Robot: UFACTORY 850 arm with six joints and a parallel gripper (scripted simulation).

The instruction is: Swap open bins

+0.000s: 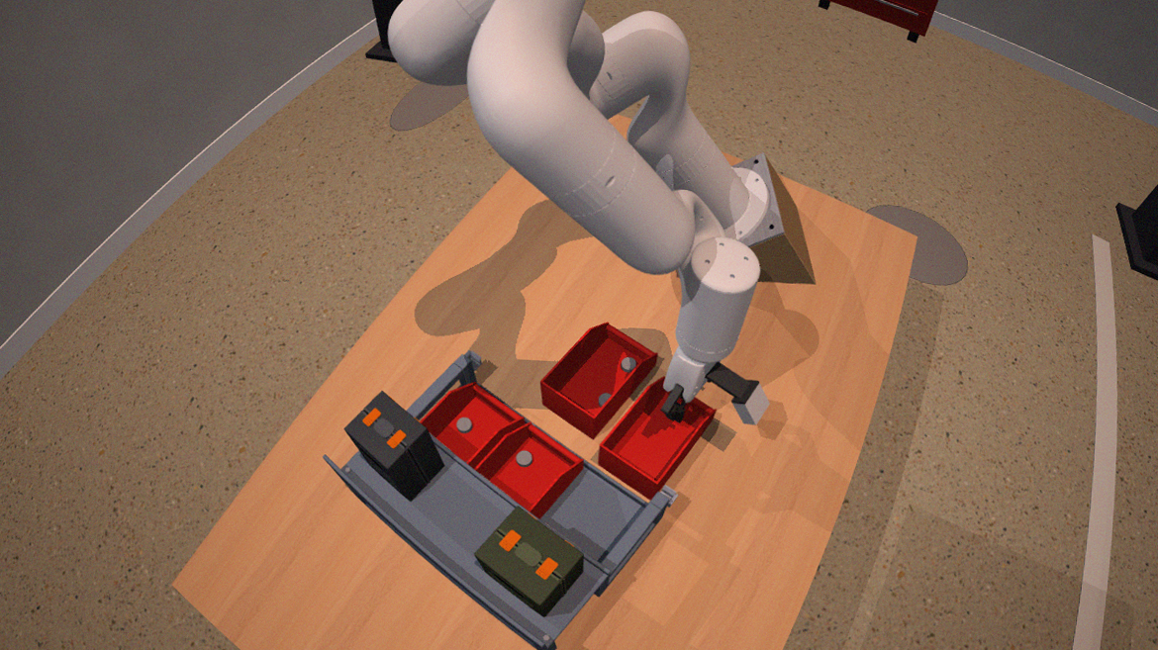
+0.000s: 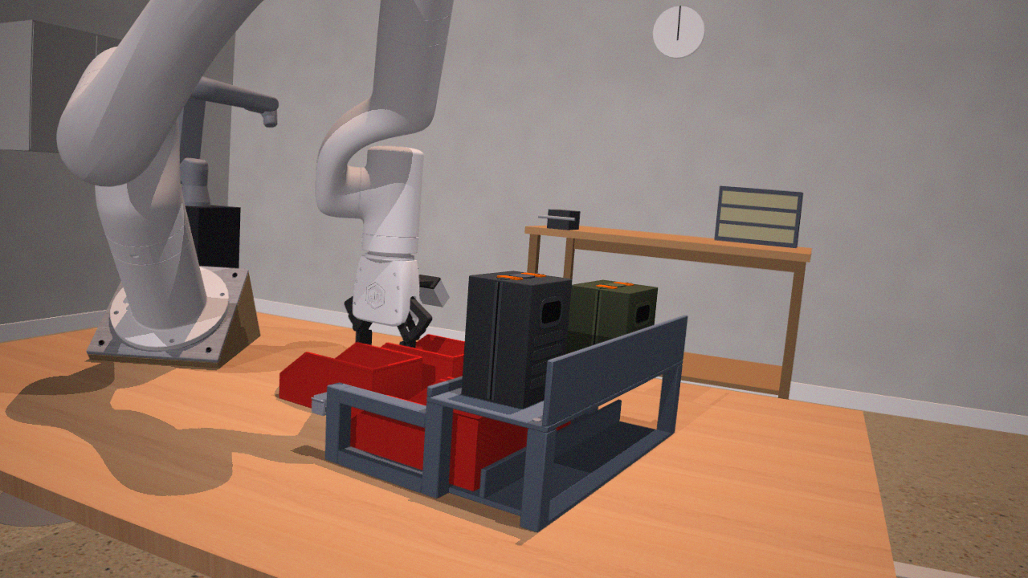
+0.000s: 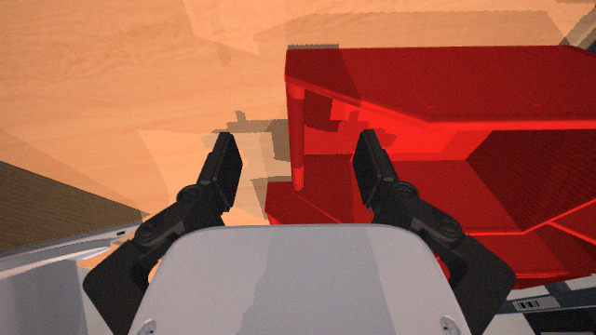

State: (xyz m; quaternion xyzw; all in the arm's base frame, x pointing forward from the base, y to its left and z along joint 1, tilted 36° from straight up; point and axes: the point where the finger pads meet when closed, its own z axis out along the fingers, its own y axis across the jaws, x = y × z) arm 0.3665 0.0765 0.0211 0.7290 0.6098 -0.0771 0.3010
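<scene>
Now: the shelf front lip 14 cm ahead of my hand, 15 cm to the right of it and 3 cm below it. Also, from my hand: grey back panel 40 cm ahead, 22 cm to the right, 9 cm above; black case 30 cm ahead, 32 cm to the right, 12 cm above; green case 36 cm ahead, 9 cm to the right, 11 cm above.
</scene>
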